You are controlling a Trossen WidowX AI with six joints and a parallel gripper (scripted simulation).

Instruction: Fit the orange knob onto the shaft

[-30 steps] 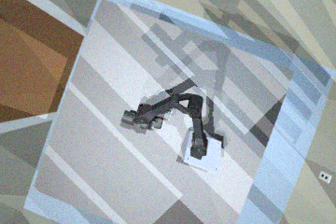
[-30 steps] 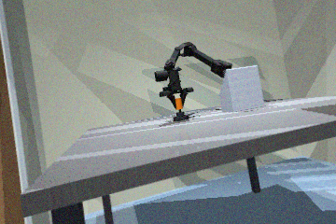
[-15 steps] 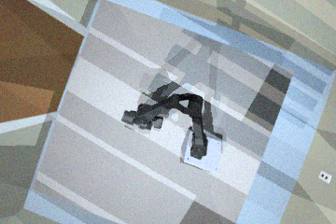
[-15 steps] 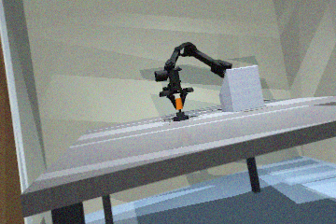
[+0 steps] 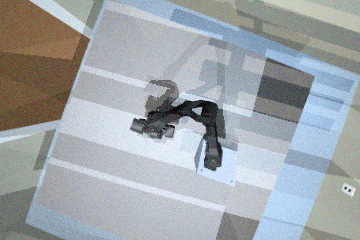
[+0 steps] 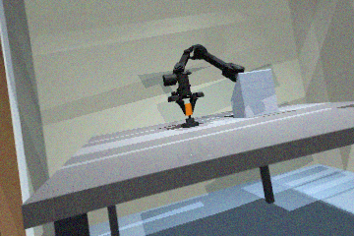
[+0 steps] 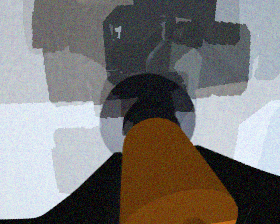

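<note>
Now: the orange knob 2 cm above my gripper tip. From my gripper tip the other things lie so: dark round pedestal: 4 cm below.
</note>
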